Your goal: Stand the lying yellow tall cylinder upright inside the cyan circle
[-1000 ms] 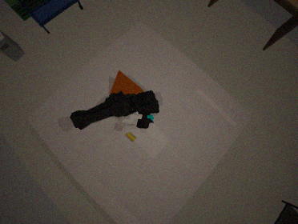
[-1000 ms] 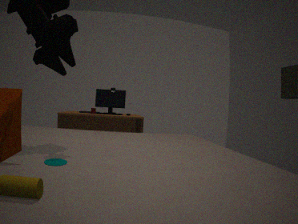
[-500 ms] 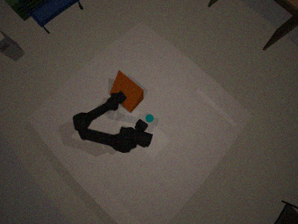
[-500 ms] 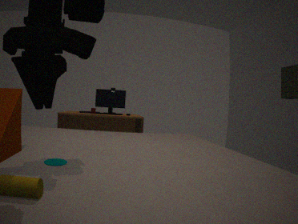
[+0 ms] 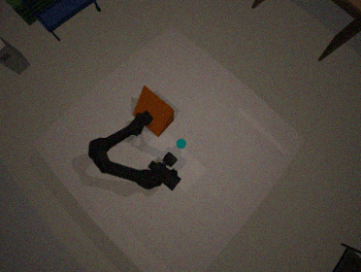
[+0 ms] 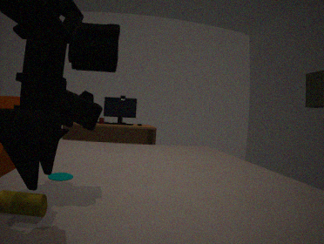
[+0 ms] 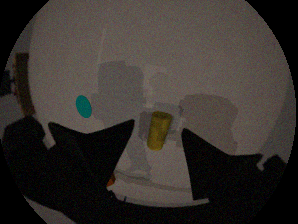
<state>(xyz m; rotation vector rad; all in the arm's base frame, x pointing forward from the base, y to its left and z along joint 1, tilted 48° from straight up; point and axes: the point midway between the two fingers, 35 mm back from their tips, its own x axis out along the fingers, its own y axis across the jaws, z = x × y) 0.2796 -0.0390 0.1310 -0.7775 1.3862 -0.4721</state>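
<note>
Right now my gripper tip is 3 cm past the yellow tall cylinder, 1 cm to the left of it and 4 cm above it. From my gripper tip the other things lie so: cyan circle (4 cm behind, 18 cm to the left, 5 cm below).
</note>
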